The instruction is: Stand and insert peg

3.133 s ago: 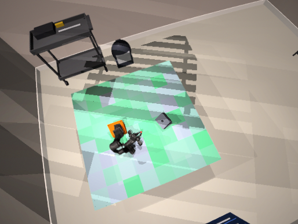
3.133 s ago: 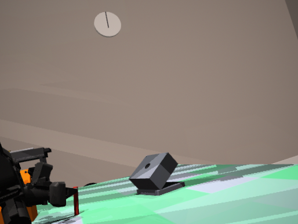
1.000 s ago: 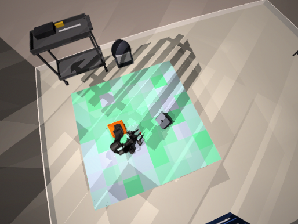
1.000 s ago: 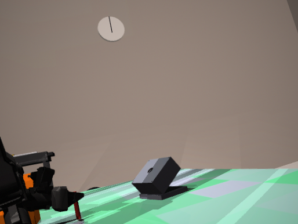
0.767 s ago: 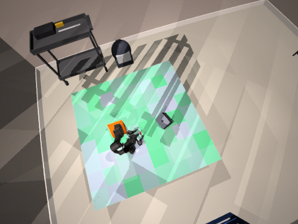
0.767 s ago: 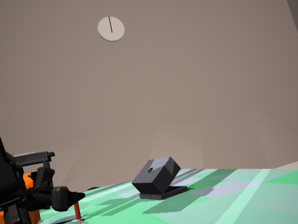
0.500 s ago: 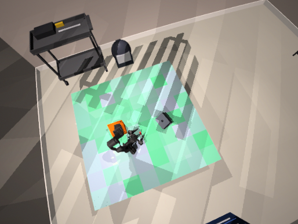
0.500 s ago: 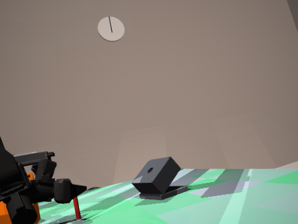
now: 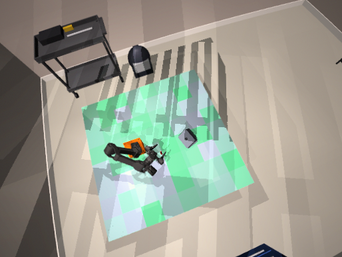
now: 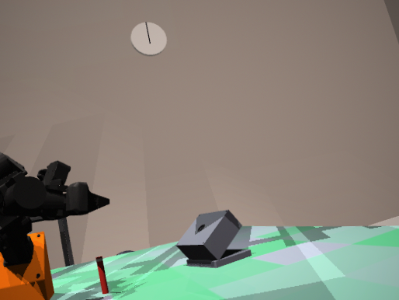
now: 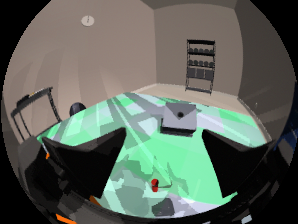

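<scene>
Now: gripper tip 20 mm past the red peg and 140 mm above it. Round my gripper tip: sloped panel: 240 mm ahead, 50 mm to the left, 130 mm below.
</scene>
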